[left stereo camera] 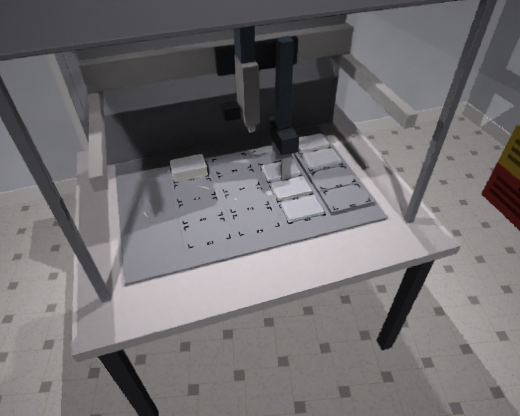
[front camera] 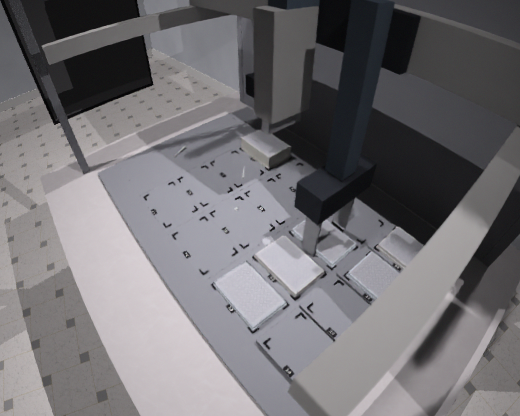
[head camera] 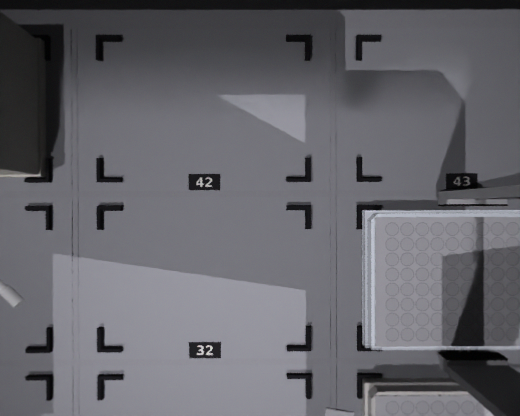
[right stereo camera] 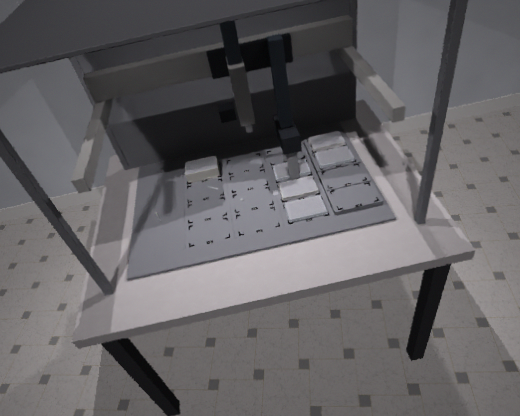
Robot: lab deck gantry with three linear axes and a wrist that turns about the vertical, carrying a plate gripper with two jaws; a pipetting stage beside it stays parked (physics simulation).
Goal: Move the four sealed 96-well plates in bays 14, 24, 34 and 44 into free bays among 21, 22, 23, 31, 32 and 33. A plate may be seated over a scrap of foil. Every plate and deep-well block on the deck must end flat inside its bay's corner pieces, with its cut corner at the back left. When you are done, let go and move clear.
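Frame: origin at the robot's base, x ahead, y left, z up, level; metres.
Seen in the pictures: gripper, between the fingertips: (left stereo camera: pixel 280 170) (front camera: pixel 323 238) (head camera: pixel 467 279) (right stereo camera: pixel 291 170); robot's base, origin of its link: (left stereo camera: pixel 189 247) (front camera: pixel 145 197) (right stereo camera: pixel 190 245).
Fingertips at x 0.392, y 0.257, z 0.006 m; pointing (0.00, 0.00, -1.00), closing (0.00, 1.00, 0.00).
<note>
Offsets run from my fingertips to a thing's top centre. "pt": to the spot under its first point.
One sealed plate {dx +0.000, dy +0.000, dz +0.008 m} (front camera: pixel 336 247) (head camera: pixel 415 300) (left stereo camera: pixel 272 172) sits flat in bay 33, its cut corner at the back left. My gripper (front camera: pixel 327 239) (head camera: pixel 474 278) is lowered around it, jaws at its front and back edges; a narrow gap at the back edge shows them open. A second sealed plate {dx +0.000, dy -0.107, dz +0.008 m} (front camera: pixel 290 265) (head camera: pixel 420 406) (left stereo camera: pixel 291 189) sits in bay 23. Other sealed plates stand in bay 34 {pt dx +0.144, dy -0.005, dz +0.023 m} (front camera: pixel 374 275) (left stereo camera: pixel 322 159) and bay 44 {pt dx +0.139, dy +0.103, dz +0.023 m} (front camera: pixel 400 245) (left stereo camera: pixel 313 142). Bays 14 and 24 hold no plate. Beams hide part of the right column in the front view.
Another plate {dx +0.000, dy -0.214, dz +0.008 m} (front camera: pixel 250 295) (left stereo camera: pixel 302 208) sits in bay 13. A tall block {dx -0.328, dy +0.107, dz +0.035 m} (front camera: pixel 265 149) (left stereo camera: pixel 189 167) stands in bay 41. A foil scrap {dx -0.080, dy -0.097, dz -0.005 m} (front camera: pixel 267 241) (head camera: pixel 340 412) lies left of bay 23; a small bit {pt dx -0.199, dy -0.092, dz -0.002 m} (front camera: pixel 237 208) lies in bay 22, a thin piece {dx -0.298, dy +0.002, dz +0.001 m} (front camera: pixel 244 171) (head camera: pixel 10 294) in bay 31.
</note>
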